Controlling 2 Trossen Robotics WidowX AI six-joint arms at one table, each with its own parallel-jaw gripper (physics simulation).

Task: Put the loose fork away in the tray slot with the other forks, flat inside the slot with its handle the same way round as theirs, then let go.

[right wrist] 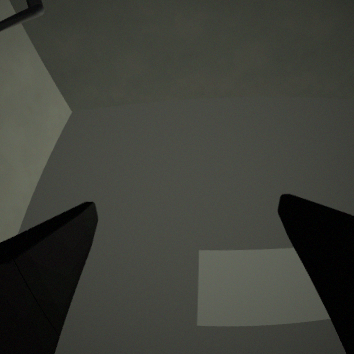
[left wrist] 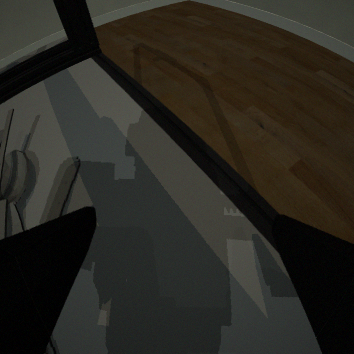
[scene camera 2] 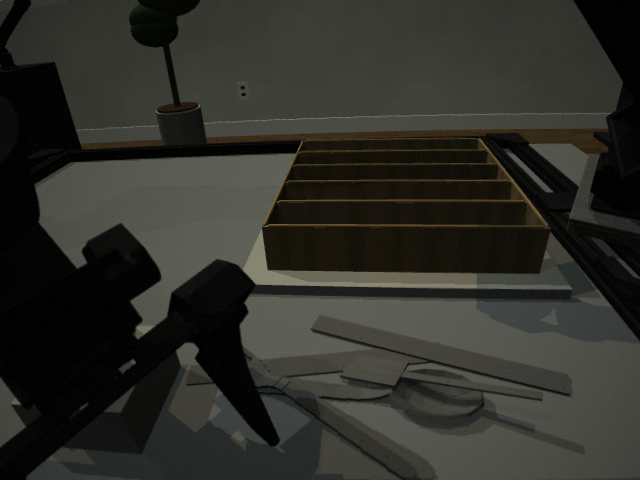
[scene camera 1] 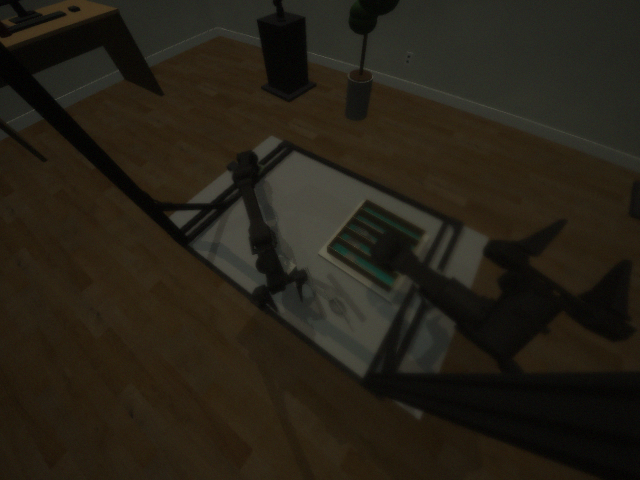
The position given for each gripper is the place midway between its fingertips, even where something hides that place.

The right gripper (scene camera 1: pixel 595 239) is open and holds nothing. Further things: the left gripper (scene camera 1: pixel 289 306) and a wooden cutlery tray (scene camera 2: pixel 428 205).
The left gripper shows as well in the left wrist view (left wrist: pixel 186 220). The right gripper shows as well in the right wrist view (right wrist: pixel 189 207).
